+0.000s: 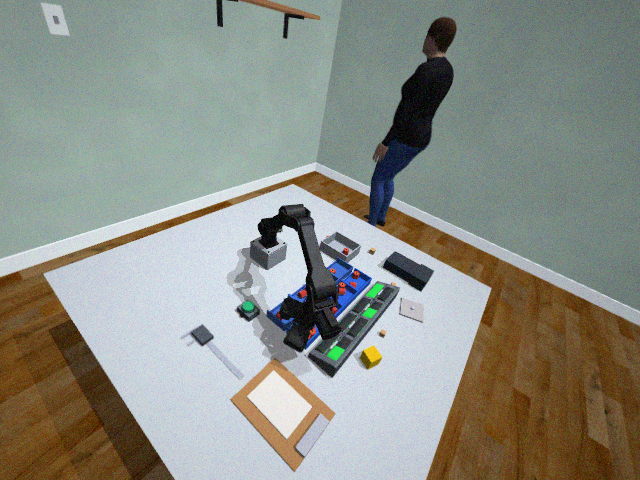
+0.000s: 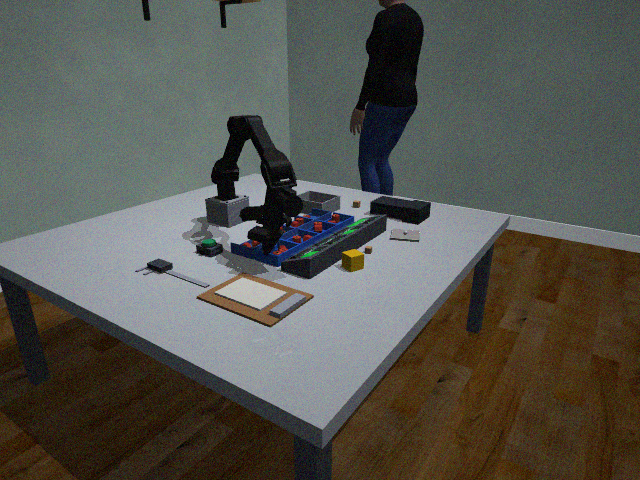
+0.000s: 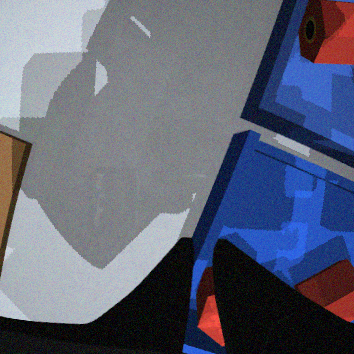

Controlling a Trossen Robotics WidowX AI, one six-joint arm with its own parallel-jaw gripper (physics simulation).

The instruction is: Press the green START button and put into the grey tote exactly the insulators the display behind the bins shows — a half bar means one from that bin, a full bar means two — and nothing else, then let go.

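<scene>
My gripper (image 2: 268,249) (image 3: 201,248) is low over the near end of the blue bins (image 1: 273,316) (image 2: 245,252), its fingers nearly together. A red insulator (image 3: 212,322) lies beyond the narrow gap, partly hidden by the right finger; blue shows between it and the left finger. Another insulator (image 3: 334,290) lies to the right. The grey tote (image 1: 330,253) (image 2: 330,203) holds a red insulator (image 1: 345,251). The green START button (image 1: 248,307) (image 2: 208,242) is left of the bins. The display (image 1: 323,362) (image 2: 299,267) shows green bars; the far one looks longest, and my arm hides part.
A yellow cube (image 1: 371,357) (image 2: 353,260), a pale plate (image 1: 412,310) (image 2: 404,235) and a black box (image 1: 407,270) (image 2: 400,208) are right of the display. A clipboard (image 1: 258,390) (image 2: 250,291) is in front. A caliper (image 1: 202,335) (image 2: 159,265) lies front left.
</scene>
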